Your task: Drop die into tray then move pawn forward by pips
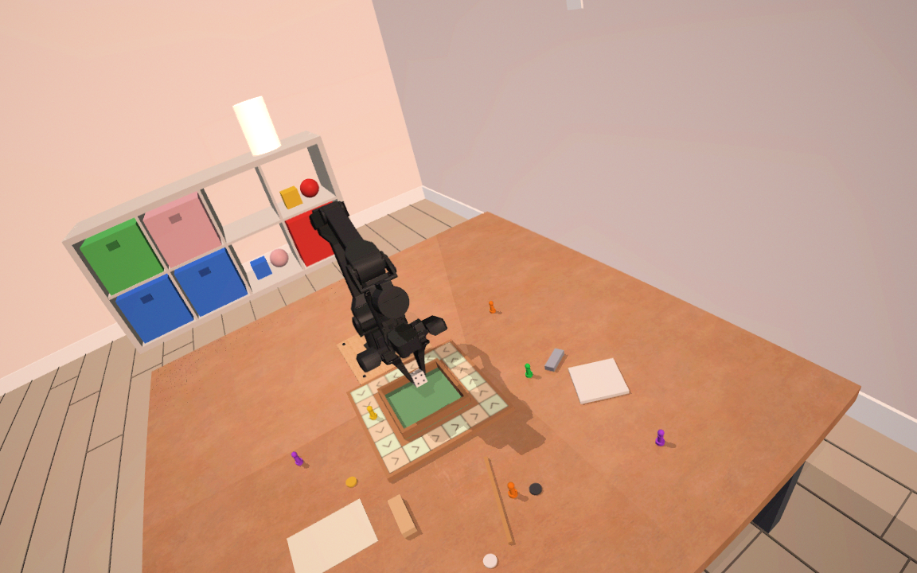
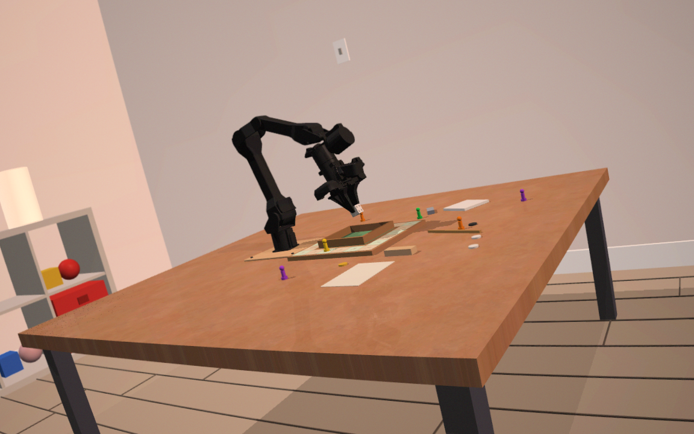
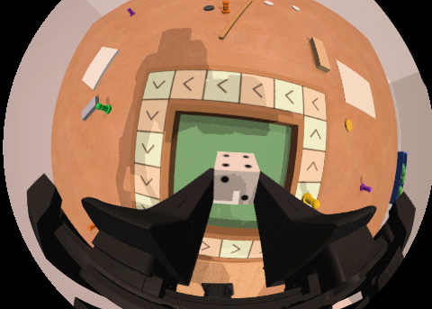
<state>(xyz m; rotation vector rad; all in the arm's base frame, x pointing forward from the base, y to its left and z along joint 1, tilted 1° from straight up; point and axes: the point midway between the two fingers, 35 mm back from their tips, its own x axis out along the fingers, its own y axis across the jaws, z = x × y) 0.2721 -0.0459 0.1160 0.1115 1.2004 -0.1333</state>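
Now: gripper tip 10 cm to the left of the yellow pawn, 6 cm past it and 6 cm above it. From my gripper tip the other things lie so: green dice tray: 8 cm below, 2 cm behind; green pawn: 20 cm to the left, 11 cm ahead, 7 cm below; white die: right at my gripper tip.
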